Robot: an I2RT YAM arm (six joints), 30 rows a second.
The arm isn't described. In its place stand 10 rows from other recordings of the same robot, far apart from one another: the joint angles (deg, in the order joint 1, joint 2, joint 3, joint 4, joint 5, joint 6), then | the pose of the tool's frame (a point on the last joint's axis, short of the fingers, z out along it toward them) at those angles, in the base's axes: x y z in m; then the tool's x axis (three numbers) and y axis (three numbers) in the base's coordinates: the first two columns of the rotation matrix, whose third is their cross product.
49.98 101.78 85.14 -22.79 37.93 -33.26 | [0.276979 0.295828 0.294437 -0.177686 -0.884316 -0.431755 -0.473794 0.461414 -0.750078]
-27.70 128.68 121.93 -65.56 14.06 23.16 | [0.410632 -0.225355 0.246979 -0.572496 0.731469 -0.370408 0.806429 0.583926 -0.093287]
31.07 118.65 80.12 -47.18 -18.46 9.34 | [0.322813 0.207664 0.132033 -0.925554 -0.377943 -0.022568 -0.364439 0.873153 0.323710]
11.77 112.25 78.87 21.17 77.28 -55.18 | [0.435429 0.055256 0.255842 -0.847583 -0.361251 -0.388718 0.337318 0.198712 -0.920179]
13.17 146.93 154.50 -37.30 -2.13 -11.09 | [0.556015 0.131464 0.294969 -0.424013 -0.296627 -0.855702 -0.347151 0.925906 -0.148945]
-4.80 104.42 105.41 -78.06 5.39 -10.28 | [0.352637 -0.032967 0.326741 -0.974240 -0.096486 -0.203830 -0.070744 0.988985 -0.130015]
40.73 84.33 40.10 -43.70 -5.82 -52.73 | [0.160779 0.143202 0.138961 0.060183 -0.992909 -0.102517 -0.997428 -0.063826 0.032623]
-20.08 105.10 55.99 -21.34 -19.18 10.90 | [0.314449 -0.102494 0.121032 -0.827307 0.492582 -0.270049 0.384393 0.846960 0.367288]
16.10 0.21 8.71 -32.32 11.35 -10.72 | [0.087517 0.017969 0.166041 -0.362854 -0.294549 -0.884069 -0.169365 0.953773 -0.248259]
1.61 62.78 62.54 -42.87 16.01 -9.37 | [0.223684 -0.003535 0.333282 -0.702389 -0.176299 -0.689615 0.060718 0.950470 -0.304829]
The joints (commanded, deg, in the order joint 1, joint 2, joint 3, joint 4, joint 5, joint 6), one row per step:
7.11 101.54 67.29 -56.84 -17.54 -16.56
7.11 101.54 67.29 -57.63 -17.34 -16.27
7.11 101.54 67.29 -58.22 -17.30 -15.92
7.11 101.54 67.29 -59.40 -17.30 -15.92
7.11 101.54 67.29 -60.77 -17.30 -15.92
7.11 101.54 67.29 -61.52 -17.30 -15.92
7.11 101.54 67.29 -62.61 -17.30 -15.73
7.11 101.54 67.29 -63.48 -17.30 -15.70
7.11 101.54 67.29 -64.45 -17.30 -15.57
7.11 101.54 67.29 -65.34 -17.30 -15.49
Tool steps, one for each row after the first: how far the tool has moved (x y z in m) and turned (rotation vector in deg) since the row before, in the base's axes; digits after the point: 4 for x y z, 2 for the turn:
-0.0015 -0.0003 0.0000 -0.31 0.84 -0.27
-0.0011 -0.0002 0.0000 -0.14 0.68 -0.33
-0.0022 -0.0003 0.0001 -0.15 1.17 0.00
-0.0026 -0.0003 0.0002 -0.17 1.36 0.00
-0.0014 -0.0002 0.0001 -0.09 0.74 0.00
-0.0020 -0.0003 0.0002 -0.16 1.14 -0.18
-0.0016 -0.0002 0.0002 -0.11 0.87 -0.03
-0.0018 -0.0002 0.0003 -0.14 1.00 -0.12
-0.0016 -0.0002 0.0003 -0.13 0.91 -0.08

